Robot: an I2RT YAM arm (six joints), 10 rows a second.
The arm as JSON. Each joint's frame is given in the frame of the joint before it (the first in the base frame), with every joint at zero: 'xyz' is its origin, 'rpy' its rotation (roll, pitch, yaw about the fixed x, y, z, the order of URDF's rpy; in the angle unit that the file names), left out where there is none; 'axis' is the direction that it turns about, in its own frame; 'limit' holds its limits. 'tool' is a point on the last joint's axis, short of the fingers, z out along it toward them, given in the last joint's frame.
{
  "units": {
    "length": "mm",
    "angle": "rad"
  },
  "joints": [
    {
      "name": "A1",
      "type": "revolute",
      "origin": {
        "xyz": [
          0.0,
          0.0,
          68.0
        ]
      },
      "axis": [
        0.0,
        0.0,
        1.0
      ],
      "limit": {
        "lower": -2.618,
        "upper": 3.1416
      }
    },
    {
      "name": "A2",
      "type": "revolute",
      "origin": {
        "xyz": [
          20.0,
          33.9,
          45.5
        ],
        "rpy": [
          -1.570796,
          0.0,
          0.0
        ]
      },
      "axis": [
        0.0,
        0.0,
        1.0
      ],
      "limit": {
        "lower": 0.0,
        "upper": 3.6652
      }
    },
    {
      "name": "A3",
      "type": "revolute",
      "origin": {
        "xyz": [
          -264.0,
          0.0,
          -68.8
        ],
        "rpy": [
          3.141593,
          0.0,
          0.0
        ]
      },
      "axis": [
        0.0,
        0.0,
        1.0
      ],
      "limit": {
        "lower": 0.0,
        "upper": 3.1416
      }
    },
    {
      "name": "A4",
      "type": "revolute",
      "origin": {
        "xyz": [
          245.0,
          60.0,
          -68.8
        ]
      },
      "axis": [
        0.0,
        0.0,
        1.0
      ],
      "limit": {
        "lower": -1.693,
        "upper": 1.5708
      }
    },
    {
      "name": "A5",
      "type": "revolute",
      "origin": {
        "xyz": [
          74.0,
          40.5,
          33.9
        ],
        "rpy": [
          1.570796,
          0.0,
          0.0
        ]
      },
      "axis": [
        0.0,
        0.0,
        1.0
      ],
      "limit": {
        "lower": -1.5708,
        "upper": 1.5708
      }
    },
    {
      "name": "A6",
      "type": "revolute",
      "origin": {
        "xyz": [
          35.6,
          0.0,
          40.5
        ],
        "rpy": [
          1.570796,
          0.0,
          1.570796
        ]
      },
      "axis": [
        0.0,
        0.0,
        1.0
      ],
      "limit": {
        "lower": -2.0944,
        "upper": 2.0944
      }
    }
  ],
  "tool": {
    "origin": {
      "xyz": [
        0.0,
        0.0,
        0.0
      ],
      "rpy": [
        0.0,
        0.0,
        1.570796
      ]
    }
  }
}
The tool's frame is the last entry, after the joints.
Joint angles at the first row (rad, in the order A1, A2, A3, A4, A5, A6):
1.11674, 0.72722, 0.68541, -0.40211, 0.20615, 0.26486
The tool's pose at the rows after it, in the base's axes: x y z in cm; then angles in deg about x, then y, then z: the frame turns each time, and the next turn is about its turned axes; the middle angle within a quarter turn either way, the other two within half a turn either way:
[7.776 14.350 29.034 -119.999 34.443 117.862]
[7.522 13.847 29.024 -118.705 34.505 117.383]
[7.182 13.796 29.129 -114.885 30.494 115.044]
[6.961 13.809 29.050 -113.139 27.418 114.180]
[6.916 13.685 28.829 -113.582 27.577 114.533]
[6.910 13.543 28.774 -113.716 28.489 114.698]
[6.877 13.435 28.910 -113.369 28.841 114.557]
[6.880 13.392 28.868 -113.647 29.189 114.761]
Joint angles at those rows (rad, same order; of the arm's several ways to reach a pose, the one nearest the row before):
1.11676, 0.69745, 0.66926, -0.40570, 0.19629, 0.26079
1.11653, 0.66480, 0.65588, -0.40620, 0.19306, 0.26149
1.11672, 0.64200, 0.64045, -0.37202, 0.11340, 0.25025
1.11672, 0.63117, 0.62908, -0.35480, 0.05581, 0.24852
1.11672, 0.62420, 0.62178, -0.36076, 0.05974, 0.25147
1.11673, 0.61714, 0.61829, -0.36354, 0.07577, 0.25320
1.11677, 0.61147, 0.62050, -0.36510, 0.08092, 0.25316
1.11696, 0.61021, 0.61992, -0.36891, 0.08783, 0.25470

